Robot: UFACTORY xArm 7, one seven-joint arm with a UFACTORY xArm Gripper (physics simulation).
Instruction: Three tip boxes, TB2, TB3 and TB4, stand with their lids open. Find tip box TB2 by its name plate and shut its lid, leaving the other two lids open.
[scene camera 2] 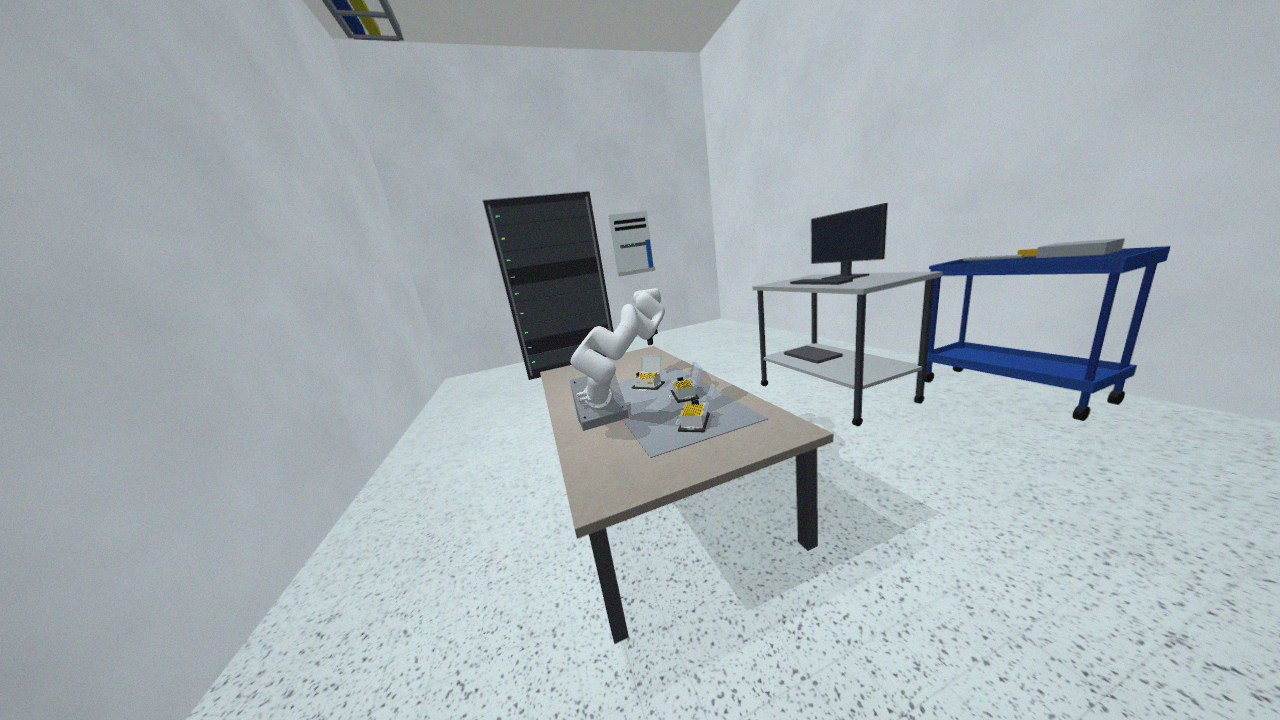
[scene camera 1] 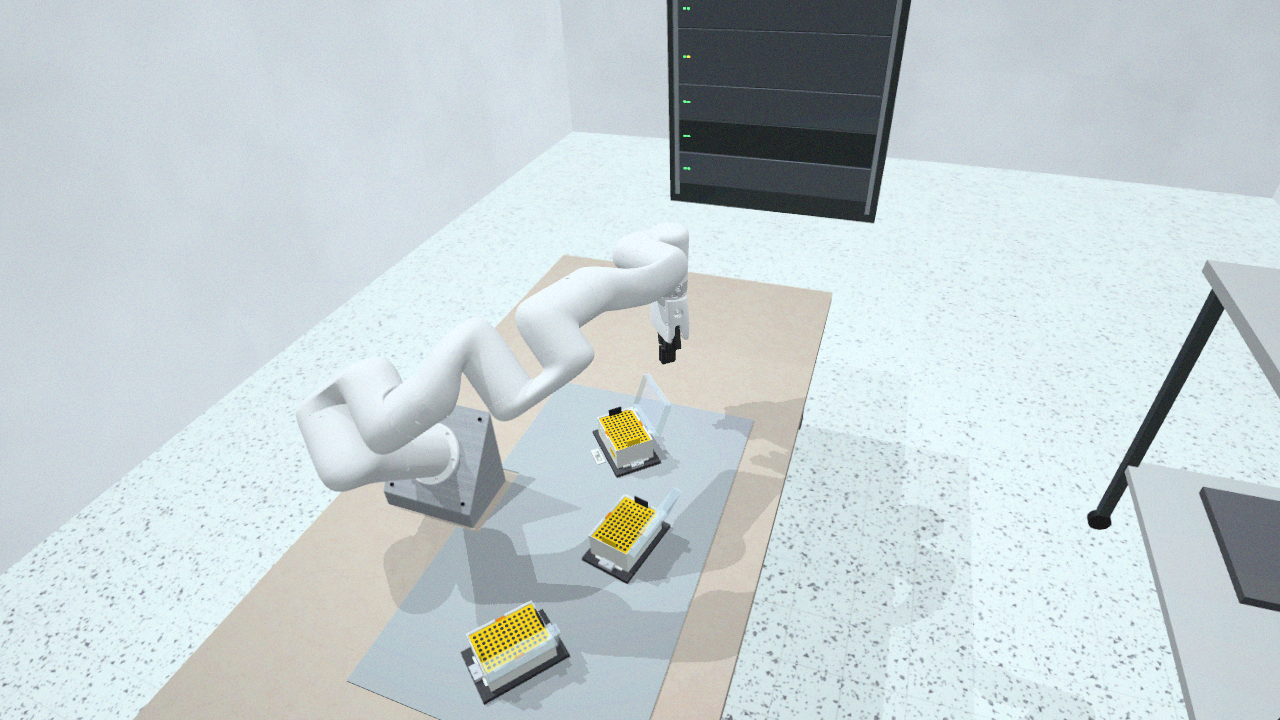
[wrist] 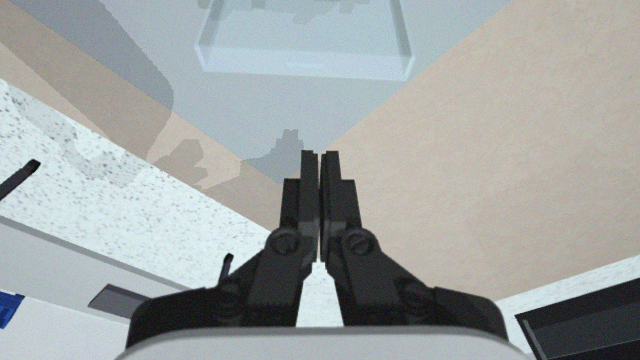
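Where they show: gripper, fingertip midpoint: (scene camera 2: 650, 344) (scene camera 1: 667, 361) (wrist: 318, 173); arm's base at its link origin: (scene camera 2: 597, 395) (scene camera 1: 433, 453).
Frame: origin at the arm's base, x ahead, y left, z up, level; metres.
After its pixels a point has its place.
Tip box TB2 (scene camera 1: 624, 431) (scene camera 2: 648, 379) @[x 0.310, y 0.199, z -0.060 m], with yellow tips, is the far one of the three. Its clear lid (scene camera 1: 651, 402) @[x 0.363, y 0.308, z -0.014 m] (scene camera 2: 650, 363) @[x 0.369, y 0.306, z -0.009 m] (wrist: 306, 64) @[x 0.376, y 0.304, z 0.040 m] stands up open; in the wrist view it shows at the top, ahead of the fingertips. Tip box TB4 (scene camera 1: 626, 523) (scene camera 2: 683, 388) @[x 0.397, y -0.054, z -0.053 m] stands in the middle and tip box TB3 (scene camera 1: 510, 635) @[x 0.330, y -0.278, z -0.056 m] (scene camera 2: 692, 415) @[x 0.303, y -0.333, z -0.052 m] nearest scene camera 1, both lids open. The name plates are too small to read. My gripper (scene camera 1: 667, 360) @[x 0.394, y 0.332, z 0.091 m] (scene camera 2: 651, 340) @[x 0.394, y 0.332, z 0.091 m] (wrist: 318, 173) @[x 0.394, y 0.332, z 0.091 m] is shut and empty, above and beyond TB2's lid, apart from it.
The boxes stand on a grey mat (scene camera 1: 554, 420) @[x 0.122, y 0.283, z -0.113 m] (scene camera 2: 657, 443) @[x 0.140, y -0.350, z -0.113 m] on the tan table (scene camera 1: 760, 313) @[x 0.482, y 0.898, z -0.116 m] (scene camera 2: 617, 474) @[x -0.046, y -0.455, z -0.116 m]. The arm's base (scene camera 1: 487, 465) @[x 0.109, y 0.027, z -0.024 m] (scene camera 2: 601, 411) @[x -0.003, y -0.052, z -0.058 m] stands beside the mat. A dark server rack (scene camera 1: 673, 116) stands beyond the table, and a desk (scene camera 2: 859, 284) stands to the right.
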